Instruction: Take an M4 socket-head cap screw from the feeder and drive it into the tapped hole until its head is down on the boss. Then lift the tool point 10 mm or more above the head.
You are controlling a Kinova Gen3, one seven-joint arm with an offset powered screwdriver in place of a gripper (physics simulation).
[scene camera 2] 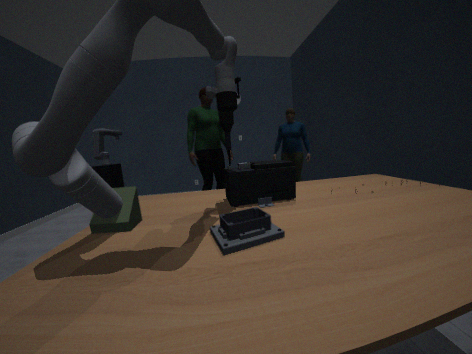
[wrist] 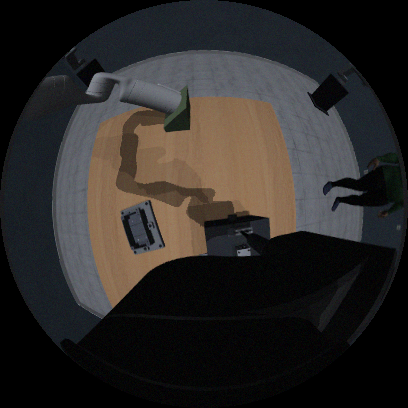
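The screwdriver [scene camera 2: 230,162] [wrist: 242,233], my tool, points down with its thin tip at the top of the black screw feeder [scene camera 2: 261,186] [wrist: 217,241], by the feeder's left end in the scene view. The gap between tip and feeder is too small to judge. Whether a screw is on the tip cannot be seen. A dark open-topped housing [scene camera 2: 251,228] [wrist: 138,232] sits on a grey base plate [scene camera 2: 250,244] [wrist: 156,228], in front of the feeder in the scene view and to its left in the wrist view. The tapped hole and boss cannot be made out.
A green wedge block [scene camera 2: 131,212] [wrist: 181,119] stands at the arm's base. A small grey bracket [scene camera 2: 265,202] lies before the feeder. Several tiny dark pieces [scene camera 2: 356,190] are scattered at the table's far right. Two people stand beyond the table [scene camera 2: 320,280].
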